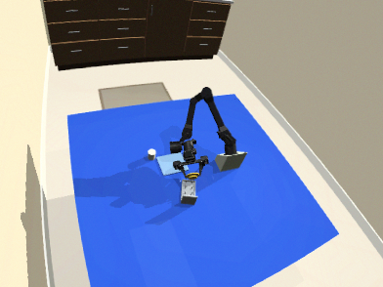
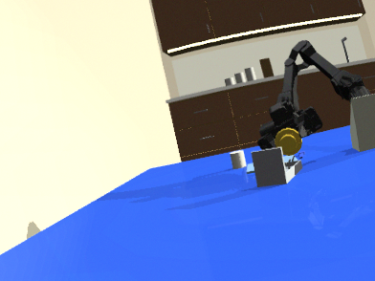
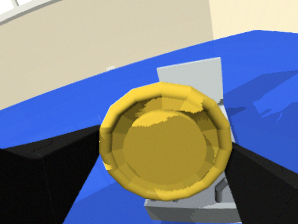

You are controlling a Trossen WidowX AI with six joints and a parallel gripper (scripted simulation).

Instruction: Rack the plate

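Now: gripper tip 4 cm short of the grey dish rack, 4 cm to the right of it and 5 cm above it. The rest, counted from my gripper tip: yellow plate (1 cm to the right); then white cup (12 cm ahead, 25 cm to the right, 4 cm below).
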